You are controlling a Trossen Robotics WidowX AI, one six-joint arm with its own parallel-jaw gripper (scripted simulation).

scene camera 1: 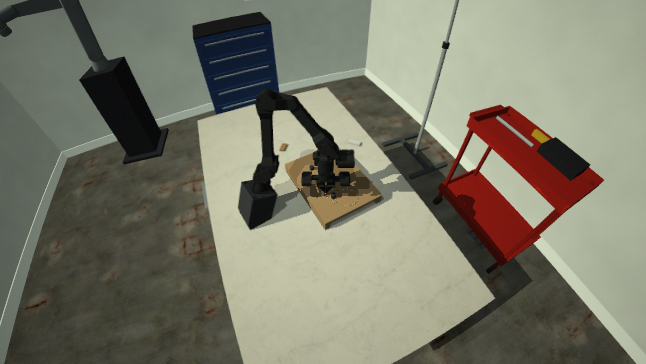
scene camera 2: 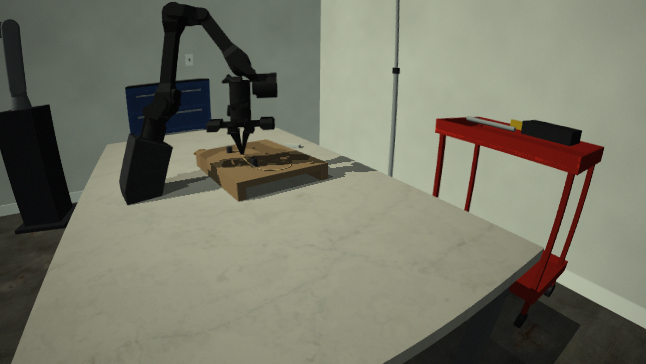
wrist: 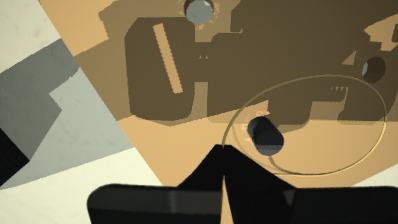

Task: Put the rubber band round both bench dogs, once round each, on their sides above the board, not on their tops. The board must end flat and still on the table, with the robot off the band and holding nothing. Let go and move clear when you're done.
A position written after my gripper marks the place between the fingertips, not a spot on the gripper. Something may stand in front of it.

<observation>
In view: my gripper (scene camera 2: 242, 154) and a wooden board (scene camera 2: 226, 167).
The wooden board shows as well in scene camera 1 (scene camera 1: 326, 211) and in the wrist view (wrist: 173, 86). My gripper shows as well in scene camera 1 (scene camera 1: 325, 192) and in the wrist view (wrist: 222, 151).
</observation>
